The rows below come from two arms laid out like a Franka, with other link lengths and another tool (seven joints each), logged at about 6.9 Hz.
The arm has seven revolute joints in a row. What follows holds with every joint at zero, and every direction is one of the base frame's.
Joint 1 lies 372.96 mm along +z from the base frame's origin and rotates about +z.
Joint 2 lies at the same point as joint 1 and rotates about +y.
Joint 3 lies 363.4 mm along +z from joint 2 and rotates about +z.
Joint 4 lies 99.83 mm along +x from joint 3 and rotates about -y.
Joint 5 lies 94.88 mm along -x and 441.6 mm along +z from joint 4 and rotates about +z.
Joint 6 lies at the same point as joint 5 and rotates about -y.
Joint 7 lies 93.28 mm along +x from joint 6 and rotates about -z.
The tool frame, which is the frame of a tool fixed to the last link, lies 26 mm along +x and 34 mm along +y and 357.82 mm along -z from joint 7; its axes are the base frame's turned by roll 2.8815, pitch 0 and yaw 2.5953 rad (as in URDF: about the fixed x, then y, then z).
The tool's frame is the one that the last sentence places.
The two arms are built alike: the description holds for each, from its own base.
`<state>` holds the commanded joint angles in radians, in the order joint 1, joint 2, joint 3, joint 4, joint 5, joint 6, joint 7, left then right.
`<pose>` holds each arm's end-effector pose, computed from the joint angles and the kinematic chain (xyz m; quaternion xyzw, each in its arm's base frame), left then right.
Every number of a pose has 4 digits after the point. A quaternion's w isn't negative.
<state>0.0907 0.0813 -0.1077 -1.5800 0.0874 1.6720 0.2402 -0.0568 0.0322 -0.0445 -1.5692 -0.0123 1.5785 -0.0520</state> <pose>0.7090 0.0454 0.4287 0.3923 0.9054 0.1571 0.0417 0.6647 -0.0364 0.4534 0.2921 0.9490 0.1151 0.0282</pose>
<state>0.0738 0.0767 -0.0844 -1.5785 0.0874 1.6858 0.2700 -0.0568 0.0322 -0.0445 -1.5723 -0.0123 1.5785 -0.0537</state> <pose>0.7145 0.0485 0.4346 0.4020 0.8999 0.1611 0.0510 0.6638 -0.0362 0.4517 0.2915 0.9493 0.1148 0.0266</pose>
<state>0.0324 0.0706 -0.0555 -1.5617 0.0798 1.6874 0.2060 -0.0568 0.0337 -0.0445 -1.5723 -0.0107 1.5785 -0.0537</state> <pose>0.7183 0.0389 0.4488 0.3760 0.9098 0.1645 0.0616 0.6640 -0.0357 0.4508 0.2916 0.9492 0.1154 0.0257</pose>
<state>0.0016 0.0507 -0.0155 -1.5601 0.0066 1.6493 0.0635 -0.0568 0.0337 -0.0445 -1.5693 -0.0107 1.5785 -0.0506</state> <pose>0.6986 0.0249 0.4553 0.3021 0.9424 0.1317 0.0572 0.6649 -0.0358 0.4524 0.2929 0.9487 0.1156 0.0274</pose>
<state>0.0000 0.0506 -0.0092 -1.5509 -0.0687 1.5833 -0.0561 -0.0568 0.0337 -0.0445 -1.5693 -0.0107 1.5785 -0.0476</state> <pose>0.6732 0.0047 0.4506 0.2442 0.9650 0.0902 0.0313 0.6650 -0.0359 0.4524 0.2943 0.9483 0.1156 0.0276</pose>
